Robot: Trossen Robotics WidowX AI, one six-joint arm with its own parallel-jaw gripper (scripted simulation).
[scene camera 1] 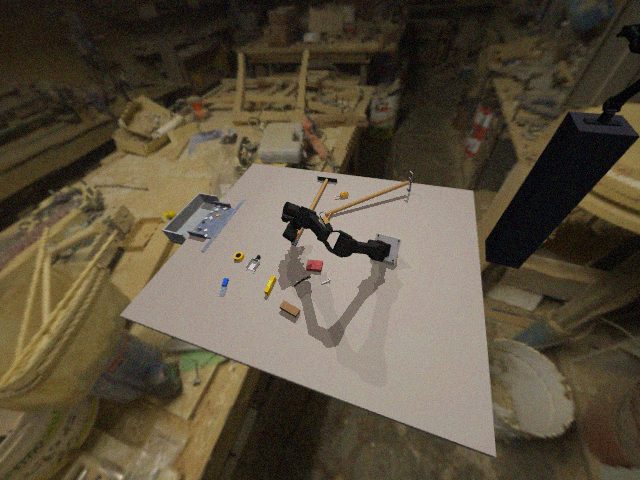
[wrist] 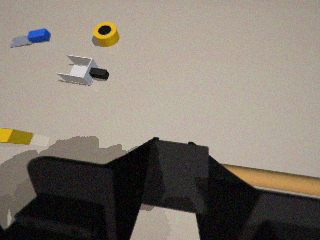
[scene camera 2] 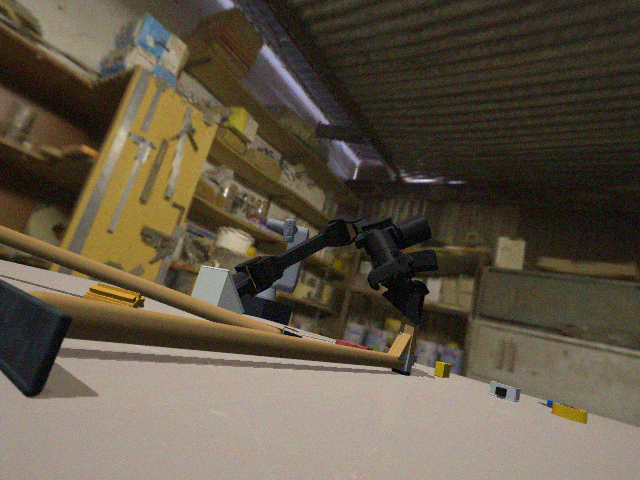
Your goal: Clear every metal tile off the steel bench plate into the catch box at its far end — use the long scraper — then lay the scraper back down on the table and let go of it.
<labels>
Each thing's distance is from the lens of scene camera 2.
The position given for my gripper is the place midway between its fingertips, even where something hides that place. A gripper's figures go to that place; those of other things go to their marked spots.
my gripper [scene camera 2: 420, 325]: 0.67 m
orange piece [scene camera 2: 105, 293]: 0.41 m
</labels>
